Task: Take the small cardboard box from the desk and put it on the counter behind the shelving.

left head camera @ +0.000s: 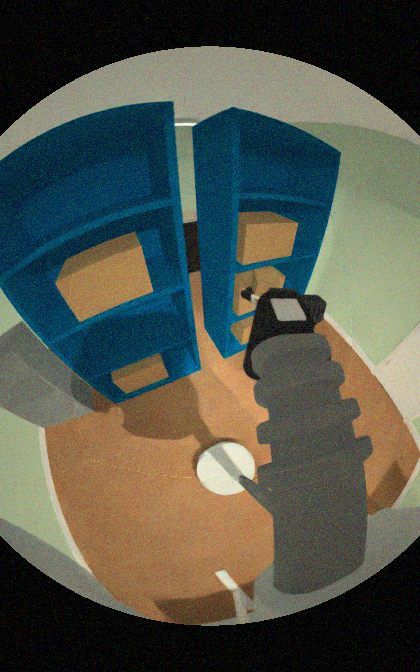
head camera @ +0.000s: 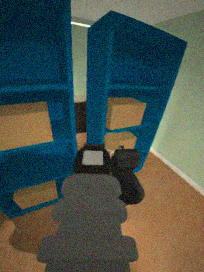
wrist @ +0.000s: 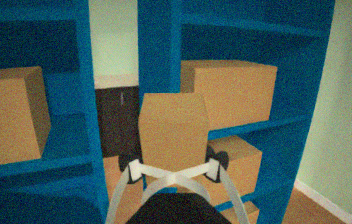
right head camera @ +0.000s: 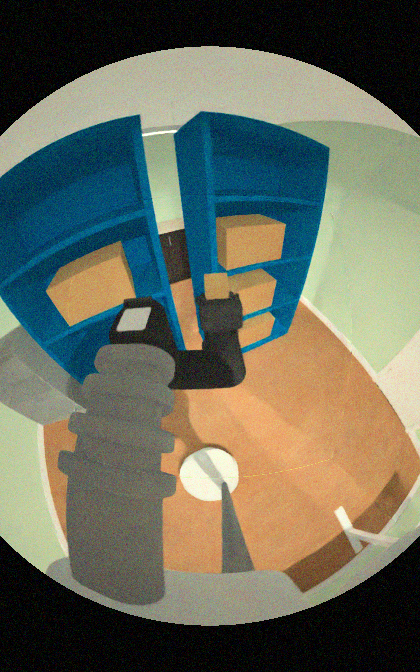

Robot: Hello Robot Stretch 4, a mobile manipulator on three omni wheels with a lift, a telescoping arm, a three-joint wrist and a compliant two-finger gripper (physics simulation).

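The small cardboard box is held upright between the two fingertips of my gripper, which is shut on it from both sides. It hangs in the air in front of the shelving. In the head and left head views it is hard to tell from the boxes behind it. The counter, with a dark front and a pale top, shows partly through the gap between two blue shelf units, beyond them. The desk is not recognisable in these views.
The right blue shelf unit holds several larger cardboard boxes. The left blue shelf unit holds larger boxes too. The gap between them is narrow. A green wall stands right of the shelving. A white disc shows low down.
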